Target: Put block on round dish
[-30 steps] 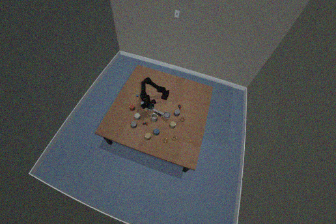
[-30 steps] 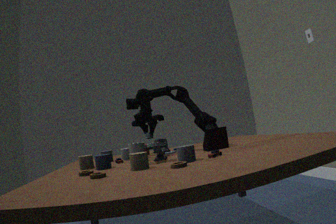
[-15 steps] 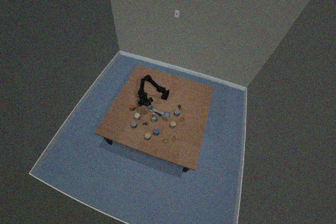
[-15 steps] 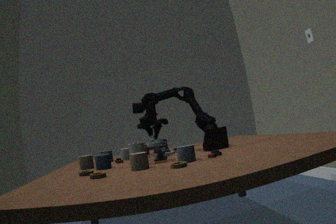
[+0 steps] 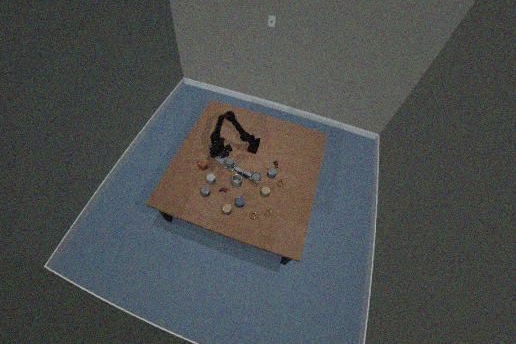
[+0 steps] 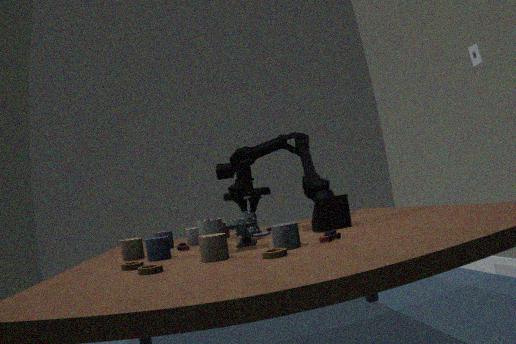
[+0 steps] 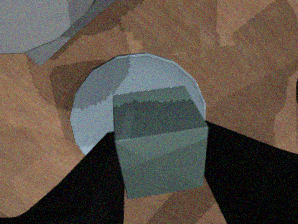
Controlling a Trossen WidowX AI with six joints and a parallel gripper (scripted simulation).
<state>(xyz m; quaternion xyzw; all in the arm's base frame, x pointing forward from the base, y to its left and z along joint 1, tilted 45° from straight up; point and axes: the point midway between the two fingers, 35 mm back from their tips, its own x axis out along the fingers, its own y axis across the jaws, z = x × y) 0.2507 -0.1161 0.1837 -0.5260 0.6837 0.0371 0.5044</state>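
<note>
Now: gripper tip 20 mm past the pale round dish, 20 mm to the left of it and 80 mm above it. Also, from my gripper tip: balance beam (40 mm ahead, 230 mm to the left, 40 mm below).
</note>
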